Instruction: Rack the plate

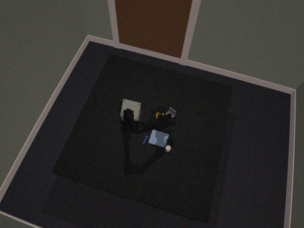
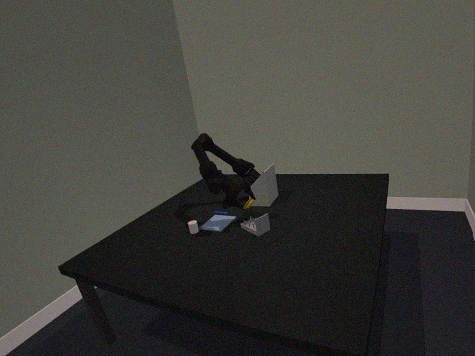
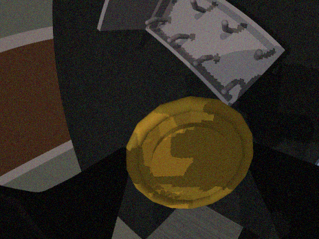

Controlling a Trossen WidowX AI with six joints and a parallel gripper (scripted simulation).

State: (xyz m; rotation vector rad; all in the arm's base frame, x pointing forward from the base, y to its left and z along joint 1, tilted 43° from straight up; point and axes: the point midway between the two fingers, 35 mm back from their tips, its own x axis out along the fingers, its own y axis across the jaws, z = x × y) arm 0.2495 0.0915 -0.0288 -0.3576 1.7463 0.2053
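The grey dish rack is 70 mm below my gripper tip, 60 mm ahead of it and 50 mm to the left of it. The rest, counted from my gripper tip: yellow plate (10 mm above); light blue mat (160 mm to the right, 90 mm below, 70 mm ahead); white cup (220 mm to the right, 180 mm ahead, 70 mm below).
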